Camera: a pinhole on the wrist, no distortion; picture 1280 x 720 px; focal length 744.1 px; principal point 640.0 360.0 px. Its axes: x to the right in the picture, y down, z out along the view. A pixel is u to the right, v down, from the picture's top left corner.
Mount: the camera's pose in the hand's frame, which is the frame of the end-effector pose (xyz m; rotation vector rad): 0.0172 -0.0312 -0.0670 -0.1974 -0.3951 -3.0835
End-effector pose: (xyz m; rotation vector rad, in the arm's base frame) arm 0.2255 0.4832 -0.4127 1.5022 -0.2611 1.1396
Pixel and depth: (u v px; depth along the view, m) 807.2 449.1 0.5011
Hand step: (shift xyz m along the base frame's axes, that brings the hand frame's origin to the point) 0.1794 -0.4030 0.0658
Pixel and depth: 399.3 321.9 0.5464
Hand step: 0.2452 -0.2976 0.3453
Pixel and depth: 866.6 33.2 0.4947
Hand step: -0.0696 -0.4443 0.1869
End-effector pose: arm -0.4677 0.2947 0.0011 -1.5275 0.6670 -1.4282
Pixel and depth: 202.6 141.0 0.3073
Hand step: 0.2438 -0.2122 0.0048
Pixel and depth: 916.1 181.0 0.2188
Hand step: 0.1425 0.0363 -0.0713
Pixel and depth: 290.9 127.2 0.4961
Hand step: 0.4310 -0.2831 -0.0450
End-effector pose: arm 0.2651 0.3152 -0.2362 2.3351 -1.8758 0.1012
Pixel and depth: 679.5 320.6 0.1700
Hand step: -0.0172 -0.0466 -0.0884
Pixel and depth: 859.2 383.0 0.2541
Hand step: -0.0368 -0.0095 -0.1880
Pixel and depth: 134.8 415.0 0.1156
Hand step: 0.0317 -0.1093 -0.0206
